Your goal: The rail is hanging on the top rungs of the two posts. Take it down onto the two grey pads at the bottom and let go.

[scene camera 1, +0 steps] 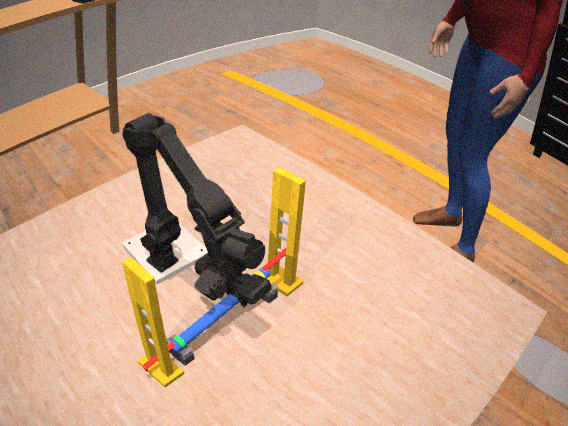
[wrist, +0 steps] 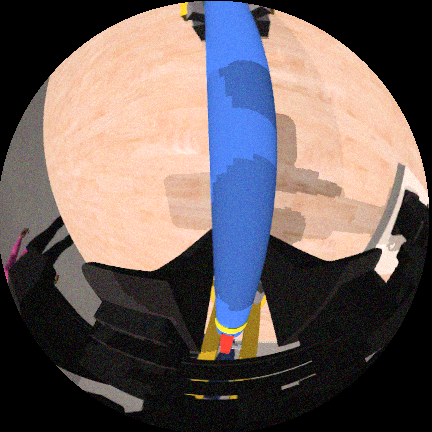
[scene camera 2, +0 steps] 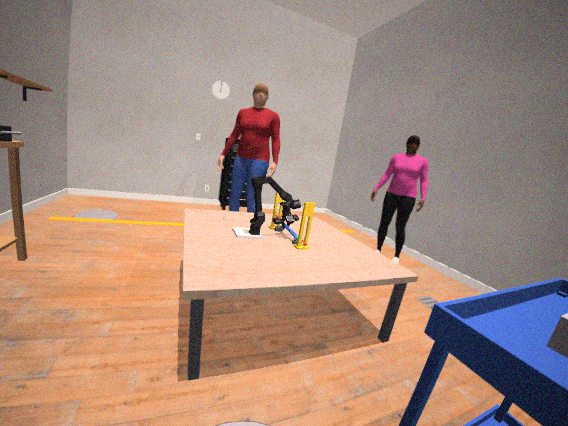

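Seen in the pictures: gripper, fingertip midpoint: (scene camera 1: 240,303) (wrist: 233,234) (scene camera 2: 285,229); arm's base, link origin: (scene camera 1: 162,260) (scene camera 2: 254,233).
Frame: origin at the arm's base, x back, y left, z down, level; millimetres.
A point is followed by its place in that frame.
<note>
The blue rail (scene camera 1: 207,320) @(x -252, y -91, z -47 mm) (scene camera 2: 290,232) @(x -232, y -89, z -36 mm) (wrist: 242,135) has red end tips, a green ring at its near end and a yellow ring at its far end. My gripper (scene camera 1: 243,298) @(x -254, y 14, z -22 mm) (wrist: 233,234) @(x -254, y 14, z -22 mm) is shut on the rail, off its middle towards the yellow ring. The rail is low between the near yellow post (scene camera 1: 140,281) @(x -257, y -246, z -274 mm) and the far yellow post (scene camera 1: 288,192) @(x -259, y 154, z -250 mm). Its green-ring end is at the near grey pad (scene camera 1: 185,355) @(x -265, y -178, z -8 mm) (wrist: 263,25); contact cannot be told. The yellow-ring end looks slightly above the far grey pad (scene camera 1: 272,293) @(x -276, y 100, z -7 mm), partly hidden by the gripper.
The arm's white base plate (scene camera 1: 187,256) @(x -36, y 58, z 0 mm) (scene camera 2: 240,232) @(x 92, y 17, z -2 mm) is behind the rail, on the wooden table (scene camera 1: 375,325) @(x -513, y 189, z 17 mm) (scene camera 2: 250,270) @(x 211, y -471, z 18 mm). Metal rungs cross both posts. A person in red (scene camera 1: 470,125) (scene camera 2: 257,135) stands beyond the table. A blue cart (scene camera 2: 505,335) is at the right in scene camera 2.
</note>
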